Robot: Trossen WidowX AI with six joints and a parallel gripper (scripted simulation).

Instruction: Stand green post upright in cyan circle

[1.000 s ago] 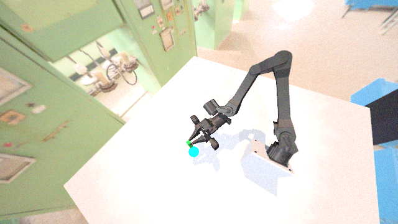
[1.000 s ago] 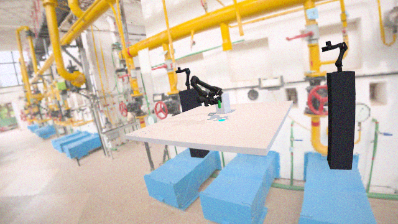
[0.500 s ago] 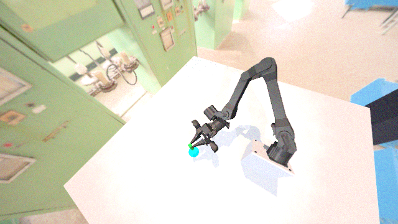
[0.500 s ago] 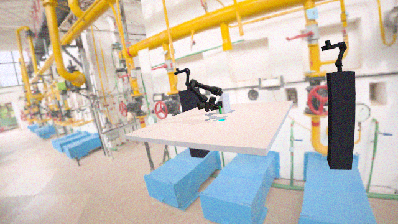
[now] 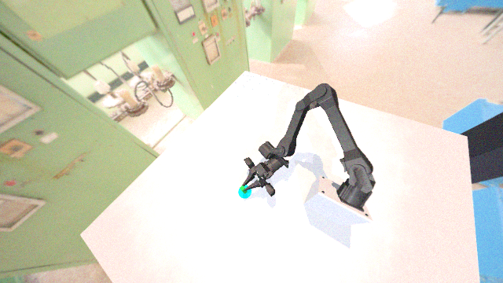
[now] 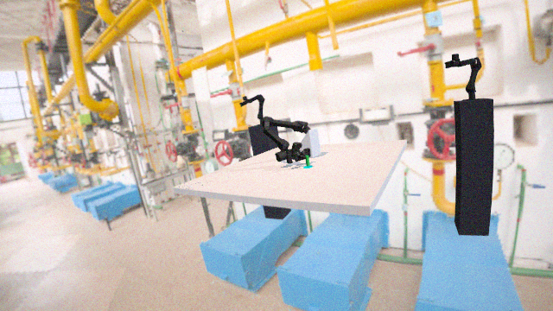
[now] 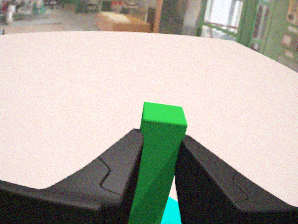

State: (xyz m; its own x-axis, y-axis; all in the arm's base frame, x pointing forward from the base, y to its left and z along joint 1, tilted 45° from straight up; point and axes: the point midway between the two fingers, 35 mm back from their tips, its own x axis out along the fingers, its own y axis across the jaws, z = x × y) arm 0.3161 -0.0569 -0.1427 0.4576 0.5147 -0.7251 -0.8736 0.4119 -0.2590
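The cyan circle lies 6 cm below my gripper tip. Also, from my gripper tip: green post: 2 cm below.
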